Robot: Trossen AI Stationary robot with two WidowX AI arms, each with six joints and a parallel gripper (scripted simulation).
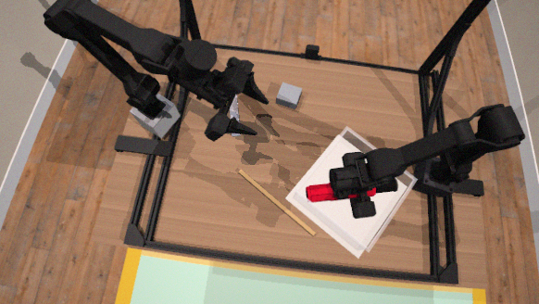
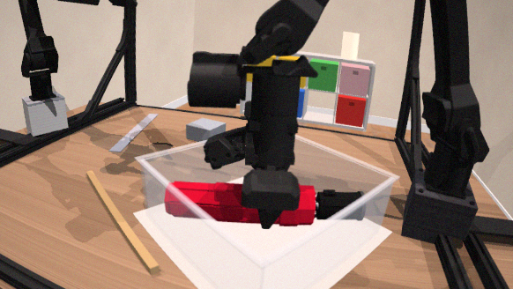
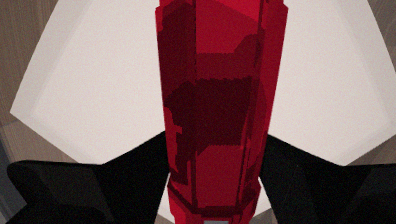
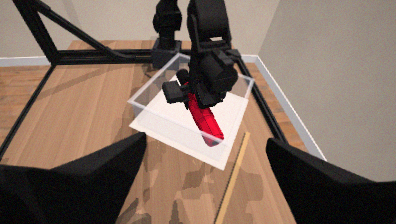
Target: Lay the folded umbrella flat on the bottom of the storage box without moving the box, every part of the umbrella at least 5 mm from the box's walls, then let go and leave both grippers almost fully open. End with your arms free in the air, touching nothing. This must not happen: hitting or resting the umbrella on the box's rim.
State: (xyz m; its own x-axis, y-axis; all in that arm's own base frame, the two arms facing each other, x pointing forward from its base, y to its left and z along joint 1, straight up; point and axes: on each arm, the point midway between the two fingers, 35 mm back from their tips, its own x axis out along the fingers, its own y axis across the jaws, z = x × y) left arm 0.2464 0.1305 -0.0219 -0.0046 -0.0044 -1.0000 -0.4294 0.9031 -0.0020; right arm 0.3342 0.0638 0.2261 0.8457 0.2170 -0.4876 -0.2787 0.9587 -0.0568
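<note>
Right now my left hand is 10 mm above the storage box. Round my left hand: wooden stick (80 mm ahead, 220 mm to the right, 50 mm below); grey block (290 mm behind, 250 mm to the right, 40 mm below); folded umbrella (10 mm below).
</note>
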